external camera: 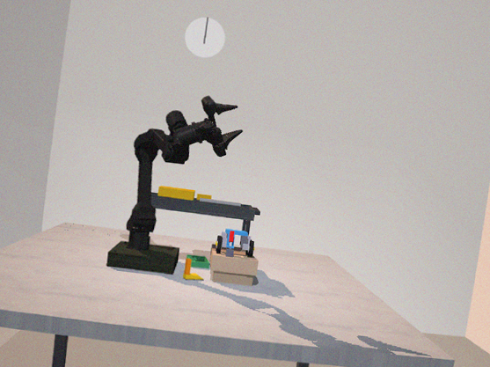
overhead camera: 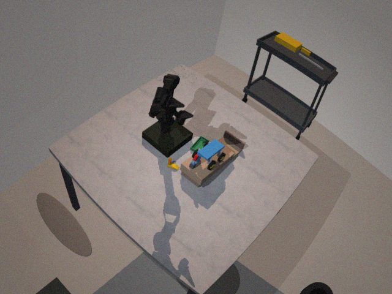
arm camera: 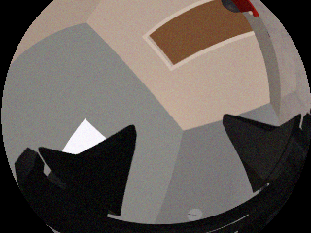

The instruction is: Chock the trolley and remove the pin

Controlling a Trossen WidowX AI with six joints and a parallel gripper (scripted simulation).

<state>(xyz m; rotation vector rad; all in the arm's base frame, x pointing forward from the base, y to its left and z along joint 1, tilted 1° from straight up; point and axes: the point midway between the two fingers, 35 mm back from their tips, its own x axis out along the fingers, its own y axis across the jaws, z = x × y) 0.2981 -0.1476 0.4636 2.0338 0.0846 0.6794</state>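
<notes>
My gripper tip is 9 cm past the yellow chock, 4 cm to the right of it and 51 cm above it. From my gripper tip the other things lie so: red-headed stop pin (1 cm ahead, 9 cm to the left, 40 cm below); then ramp (1 cm ahead, 21 cm to the left, 48 cm below); then blue-decked trolley (1 cm ahead, 20 cm to the left, 42 cm below).
</notes>
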